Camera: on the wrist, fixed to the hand. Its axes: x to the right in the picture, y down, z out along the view.
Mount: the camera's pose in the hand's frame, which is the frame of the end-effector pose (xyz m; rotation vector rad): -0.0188 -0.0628 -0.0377 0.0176 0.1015 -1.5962
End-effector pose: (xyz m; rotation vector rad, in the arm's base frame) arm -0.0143 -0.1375 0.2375 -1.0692 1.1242 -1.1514
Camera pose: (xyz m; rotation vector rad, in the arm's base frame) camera -0.0604 -0.1272 0.2965 -1.9551 0.0919 -2.3875
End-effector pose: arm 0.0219 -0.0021 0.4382 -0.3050 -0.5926 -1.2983
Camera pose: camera -0.0322 -0.0230 0.3897 0.3810 -0.7622 -2.7974
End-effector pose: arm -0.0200 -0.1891 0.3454 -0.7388 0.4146 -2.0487
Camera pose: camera -0.0763 -0.1386 0.3441 0.7657 0.2220 2.4334
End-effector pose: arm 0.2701 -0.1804 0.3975 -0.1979 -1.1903 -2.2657
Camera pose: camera 0.2562 -0.1747 0.3234 -0.7824 0.9074 2.0167
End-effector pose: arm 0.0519 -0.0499 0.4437 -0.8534 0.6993 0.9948
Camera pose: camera 0.0976 -0.1083 0.4583 -1.0909 -0.0406 -0.4924
